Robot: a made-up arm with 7 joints.
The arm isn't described. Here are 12 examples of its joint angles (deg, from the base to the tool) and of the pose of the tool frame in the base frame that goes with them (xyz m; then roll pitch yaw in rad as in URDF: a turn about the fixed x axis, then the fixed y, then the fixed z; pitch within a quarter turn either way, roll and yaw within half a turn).
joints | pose
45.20 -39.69 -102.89 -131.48 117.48 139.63 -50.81 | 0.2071 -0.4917 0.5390 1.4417 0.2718 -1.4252
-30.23 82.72 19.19 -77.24 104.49 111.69 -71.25 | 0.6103 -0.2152 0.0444 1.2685 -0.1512 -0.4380
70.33 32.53 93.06 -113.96 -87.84 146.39 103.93 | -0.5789 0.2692 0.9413 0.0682 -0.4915 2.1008
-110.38 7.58 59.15 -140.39 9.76 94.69 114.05 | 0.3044 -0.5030 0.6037 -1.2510 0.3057 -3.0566
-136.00 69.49 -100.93 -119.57 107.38 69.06 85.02 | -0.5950 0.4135 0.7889 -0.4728 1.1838 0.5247
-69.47 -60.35 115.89 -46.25 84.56 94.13 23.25 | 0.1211 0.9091 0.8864 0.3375 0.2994 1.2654
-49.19 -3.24 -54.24 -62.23 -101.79 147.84 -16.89 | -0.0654 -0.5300 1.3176 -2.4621 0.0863 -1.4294
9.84 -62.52 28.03 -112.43 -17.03 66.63 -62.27 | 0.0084 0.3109 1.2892 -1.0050 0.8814 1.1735
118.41 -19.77 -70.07 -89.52 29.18 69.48 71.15 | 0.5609 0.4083 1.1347 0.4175 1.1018 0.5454
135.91 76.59 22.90 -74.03 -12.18 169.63 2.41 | -0.7406 0.4507 0.3256 -0.0901 -0.0513 2.8272
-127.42 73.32 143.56 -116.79 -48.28 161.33 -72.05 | 0.0987 -0.3242 1.2327 -2.1004 -0.1094 1.3785
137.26 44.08 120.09 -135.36 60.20 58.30 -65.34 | -0.2302 -0.4600 0.8427 0.9689 -1.2127 -0.4822
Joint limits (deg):
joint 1: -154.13..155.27
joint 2: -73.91..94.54
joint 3: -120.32..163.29
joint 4: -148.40..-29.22
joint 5: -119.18..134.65
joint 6: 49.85..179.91
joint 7: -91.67..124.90
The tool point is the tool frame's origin. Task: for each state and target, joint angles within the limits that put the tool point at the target. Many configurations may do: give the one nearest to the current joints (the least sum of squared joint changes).
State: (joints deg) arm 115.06 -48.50 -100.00 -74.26 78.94 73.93 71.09
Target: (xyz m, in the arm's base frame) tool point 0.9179 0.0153 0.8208
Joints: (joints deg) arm 142.51 -64.07 -102.66 -55.69 77.52 75.63 71.03
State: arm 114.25 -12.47 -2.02 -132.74 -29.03 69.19 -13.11
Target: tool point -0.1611 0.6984 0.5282
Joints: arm 109.95 19.35 -6.00 -124.99 -29.19 71.76 -12.56
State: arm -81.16 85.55 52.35 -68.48 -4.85 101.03 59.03
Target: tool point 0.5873 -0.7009 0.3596
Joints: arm -78.75 82.41 55.10 -66.37 -5.21 101.12 59.04
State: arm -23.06 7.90 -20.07 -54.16 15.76 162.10 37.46
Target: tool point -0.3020 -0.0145 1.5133
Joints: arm -33.40 -29.32 -24.05 -37.33 13.36 145.80 38.34
